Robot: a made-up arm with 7 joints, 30 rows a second.
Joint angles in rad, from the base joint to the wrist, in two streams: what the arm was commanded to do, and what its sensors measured. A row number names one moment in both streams.
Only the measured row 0 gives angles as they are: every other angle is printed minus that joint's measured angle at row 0.
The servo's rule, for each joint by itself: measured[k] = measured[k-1] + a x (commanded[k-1-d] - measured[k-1]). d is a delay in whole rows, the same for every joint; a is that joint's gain. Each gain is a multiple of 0.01, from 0.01 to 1. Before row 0 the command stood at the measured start. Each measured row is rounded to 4 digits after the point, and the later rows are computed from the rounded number. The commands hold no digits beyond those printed.
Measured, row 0:
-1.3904 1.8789 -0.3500 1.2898 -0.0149 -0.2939 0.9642
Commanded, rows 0 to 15:
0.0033 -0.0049 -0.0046 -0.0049 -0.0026 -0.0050 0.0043
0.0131 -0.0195 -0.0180 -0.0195 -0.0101 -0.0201 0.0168
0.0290 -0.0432 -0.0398 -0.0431 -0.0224 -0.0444 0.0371
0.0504 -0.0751 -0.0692 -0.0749 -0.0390 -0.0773 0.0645
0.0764 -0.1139 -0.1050 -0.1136 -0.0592 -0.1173 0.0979
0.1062 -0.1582 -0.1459 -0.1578 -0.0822 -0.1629 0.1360
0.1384 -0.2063 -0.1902 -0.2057 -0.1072 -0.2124 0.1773
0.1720 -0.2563 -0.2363 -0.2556 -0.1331 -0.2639 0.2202
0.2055 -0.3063 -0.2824 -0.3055 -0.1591 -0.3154 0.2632
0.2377 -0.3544 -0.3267 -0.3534 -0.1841 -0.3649 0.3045
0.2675 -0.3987 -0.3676 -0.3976 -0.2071 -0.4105 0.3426
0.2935 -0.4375 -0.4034 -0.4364 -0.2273 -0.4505 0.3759
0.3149 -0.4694 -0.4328 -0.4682 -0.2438 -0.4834 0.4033
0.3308 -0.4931 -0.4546 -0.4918 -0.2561 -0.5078 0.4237
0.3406 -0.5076 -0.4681 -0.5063 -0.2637 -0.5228 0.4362
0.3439 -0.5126 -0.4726 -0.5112 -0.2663 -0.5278 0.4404
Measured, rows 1 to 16:
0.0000 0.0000 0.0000 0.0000 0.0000 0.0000 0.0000
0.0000 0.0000 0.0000 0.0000 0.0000 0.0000 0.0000
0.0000 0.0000 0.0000 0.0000 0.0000 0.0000 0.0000
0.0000 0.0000 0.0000 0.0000 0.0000 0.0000 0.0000
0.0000 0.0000 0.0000 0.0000 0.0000 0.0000 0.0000
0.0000 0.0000 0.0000 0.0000 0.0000 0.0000 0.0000
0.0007 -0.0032 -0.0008 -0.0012 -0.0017 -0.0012 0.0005
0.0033 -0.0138 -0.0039 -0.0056 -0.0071 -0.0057 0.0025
0.0087 -0.0329 -0.0104 -0.0146 -0.0169 -0.0150 0.0067
0.0175 -0.0603 -0.0210 -0.0291 -0.0310 -0.0300 0.0136
0.0299 -0.0951 -0.0361 -0.0494 -0.0490 -0.0510 0.0237
0.0459 -0.1361 -0.0559 -0.0754 -0.0702 -0.0779 0.0372
0.0653 -0.1817 -0.0801 -0.1067 -0.0939 -0.1102 0.0540
0.0877 -0.2302 -0.1082 -0.1424 -0.1190 -0.1471 0.0739
0.1124 -0.2797 -0.1396 -0.1815 -0.1447 -0.1875 0.0966
0.1387 -0.3283 -0.1733 -0.2228 -0.1699 -0.2301 0.1215
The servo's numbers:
d 6
a 0.21 0.65 0.18 0.24 0.64 0.24 0.12

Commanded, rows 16 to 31:
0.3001 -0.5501 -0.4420 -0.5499 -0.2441 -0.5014 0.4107
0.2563 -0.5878 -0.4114 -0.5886 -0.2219 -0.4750 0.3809
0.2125 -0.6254 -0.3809 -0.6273 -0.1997 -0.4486 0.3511
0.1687 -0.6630 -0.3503 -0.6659 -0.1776 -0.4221 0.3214
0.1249 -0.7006 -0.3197 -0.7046 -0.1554 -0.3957 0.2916
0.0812 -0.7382 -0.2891 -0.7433 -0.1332 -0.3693 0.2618
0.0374 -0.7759 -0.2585 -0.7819 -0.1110 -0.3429 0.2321
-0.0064 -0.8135 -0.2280 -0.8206 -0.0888 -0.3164 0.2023
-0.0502 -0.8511 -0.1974 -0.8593 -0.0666 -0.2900 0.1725
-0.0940 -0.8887 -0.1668 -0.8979 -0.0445 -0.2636 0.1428
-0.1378 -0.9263 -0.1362 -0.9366 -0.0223 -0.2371 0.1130
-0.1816 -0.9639 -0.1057 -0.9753 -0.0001 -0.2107 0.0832
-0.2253 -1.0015 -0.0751 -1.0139 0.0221 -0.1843 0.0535
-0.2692 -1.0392 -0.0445 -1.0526 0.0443 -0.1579 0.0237
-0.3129 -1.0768 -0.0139 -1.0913 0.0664 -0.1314 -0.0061
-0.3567 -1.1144 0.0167 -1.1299 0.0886 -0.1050 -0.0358
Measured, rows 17 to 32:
0.1657 -0.3741 -0.2083 -0.2648 -0.1937 -0.2734 0.1480
0.1925 -0.4153 -0.2434 -0.3060 -0.2152 -0.3159 0.1753
0.2182 -0.4505 -0.2775 -0.3449 -0.2335 -0.3561 0.2027
0.2418 -0.4782 -0.3094 -0.3802 -0.2480 -0.3925 0.2292
0.2625 -0.4973 -0.3380 -0.4105 -0.2580 -0.4238 0.2540
0.2796 -0.5072 -0.3622 -0.4347 -0.2633 -0.4488 0.2764
0.2839 -0.5351 -0.3766 -0.4623 -0.2510 -0.4614 0.2925
0.2781 -0.5694 -0.3829 -0.4926 -0.2324 -0.4647 0.3031
0.2643 -0.6058 -0.3825 -0.5249 -0.2115 -0.4608 0.3089
0.2442 -0.6430 -0.3767 -0.5587 -0.1898 -0.4515 0.3104
0.2191 -0.6804 -0.3664 -0.5937 -0.1678 -0.4381 0.3081
0.1901 -0.7180 -0.3525 -0.6296 -0.1457 -0.4216 0.3025
0.1580 -0.7556 -0.3356 -0.6662 -0.1235 -0.4027 0.2941
0.1235 -0.7932 -0.3162 -0.7033 -0.1013 -0.3820 0.2831
0.0870 -0.8308 -0.2948 -0.7407 -0.0791 -0.3599 0.2698
0.0490 -0.8684 -0.2718 -0.7784 -0.0570 -0.3368 0.2546

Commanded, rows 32 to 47:
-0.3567 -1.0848 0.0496 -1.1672 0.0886 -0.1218 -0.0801
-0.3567 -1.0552 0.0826 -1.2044 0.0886 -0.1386 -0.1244
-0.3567 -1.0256 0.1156 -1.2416 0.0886 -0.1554 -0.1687
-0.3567 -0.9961 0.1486 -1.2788 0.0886 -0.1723 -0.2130
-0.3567 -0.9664 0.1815 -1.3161 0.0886 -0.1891 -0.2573
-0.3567 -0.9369 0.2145 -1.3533 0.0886 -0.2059 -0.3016
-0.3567 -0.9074 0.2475 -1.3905 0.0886 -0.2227 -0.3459
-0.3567 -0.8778 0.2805 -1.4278 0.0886 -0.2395 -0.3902
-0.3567 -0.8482 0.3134 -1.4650 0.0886 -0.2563 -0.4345
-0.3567 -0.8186 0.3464 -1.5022 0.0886 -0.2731 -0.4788
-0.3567 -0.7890 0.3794 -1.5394 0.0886 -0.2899 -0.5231
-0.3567 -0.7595 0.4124 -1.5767 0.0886 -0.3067 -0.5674
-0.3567 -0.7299 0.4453 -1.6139 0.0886 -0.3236 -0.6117
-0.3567 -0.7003 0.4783 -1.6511 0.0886 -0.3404 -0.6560
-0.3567 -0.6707 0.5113 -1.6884 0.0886 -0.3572 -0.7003
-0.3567 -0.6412 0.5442 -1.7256 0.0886 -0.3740 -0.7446
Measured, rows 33 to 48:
0.0098 -0.9060 -0.2474 -0.8164 -0.0348 -0.3129 0.2376
-0.0304 -0.9436 -0.2219 -0.8545 -0.0126 -0.2884 0.2191
-0.0713 -0.9812 -0.1955 -0.8928 0.0096 -0.2634 0.1992
-0.1129 -1.0189 -0.1683 -0.9312 0.0318 -0.2381 0.1781
-0.1549 -1.0565 -0.1405 -0.9696 0.0539 -0.2125 0.1560
-0.1973 -1.0941 -0.1122 -1.0081 0.0761 -0.1867 0.1330
-0.2308 -1.0881 -0.0831 -1.0463 0.0841 -0.1711 0.1074
-0.2572 -1.0667 -0.0533 -1.0842 0.0870 -0.1633 0.0796
-0.2781 -1.0400 -0.0229 -1.1220 0.0880 -0.1614 0.0498
-0.2946 -1.0115 0.0080 -1.1596 0.0884 -0.1640 0.0183
-0.3076 -0.9822 0.0392 -1.1972 0.0885 -0.1700 -0.0148
-0.3179 -0.9528 0.0708 -1.2347 0.0886 -0.1786 -0.0492
-0.3260 -0.9233 0.1026 -1.2721 0.0886 -0.1892 -0.0848
-0.3324 -0.8937 0.1346 -1.3095 0.0886 -0.2013 -0.1214
-0.3375 -0.8641 0.1668 -1.3468 0.0886 -0.2145 -0.1590
-0.3415 -0.8345 0.1991 -1.3841 0.0886 -0.2286 -0.1974

